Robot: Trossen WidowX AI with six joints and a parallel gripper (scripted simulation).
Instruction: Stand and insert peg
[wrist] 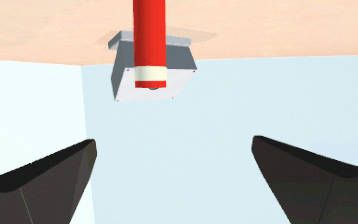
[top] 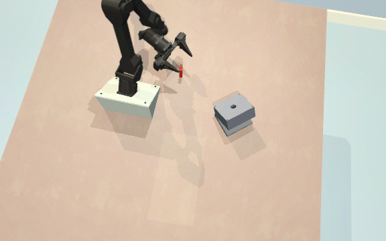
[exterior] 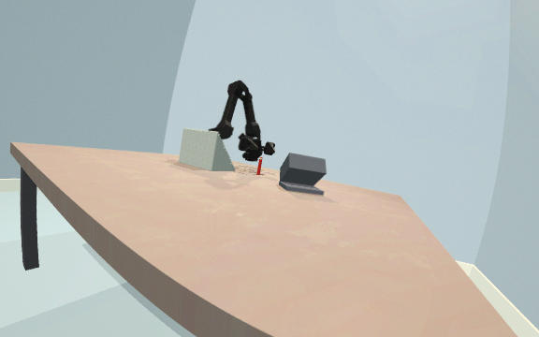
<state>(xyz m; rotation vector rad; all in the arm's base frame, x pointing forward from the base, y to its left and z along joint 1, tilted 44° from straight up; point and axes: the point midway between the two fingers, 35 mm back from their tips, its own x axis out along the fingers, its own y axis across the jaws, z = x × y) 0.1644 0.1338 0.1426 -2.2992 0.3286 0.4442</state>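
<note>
My gripper tip is 60 mm above the red peg, 20 mm past it and 10 mm to the left of it. From my gripper tip the other things lie so: grey sloped panel: 250 mm ahead, 130 mm to the right, 50 mm below.
</note>
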